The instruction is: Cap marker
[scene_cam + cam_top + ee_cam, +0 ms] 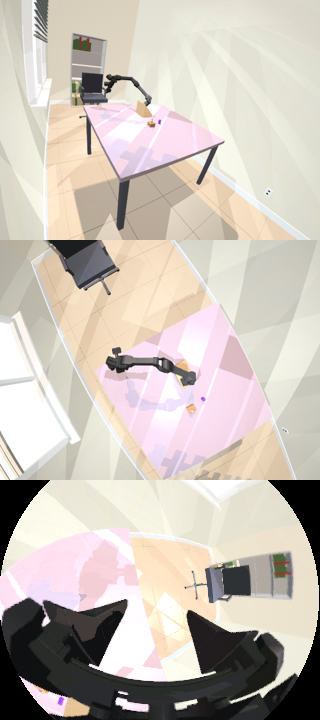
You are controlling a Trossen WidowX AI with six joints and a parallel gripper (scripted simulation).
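The purple marker cap is 640 mm ahead of my gripper tip, 490 mm to the left of it and 170 mm below it. From my gripper tip the other things lie so: holder block 680 mm ahead, 360 mm to the left, 180 mm below.
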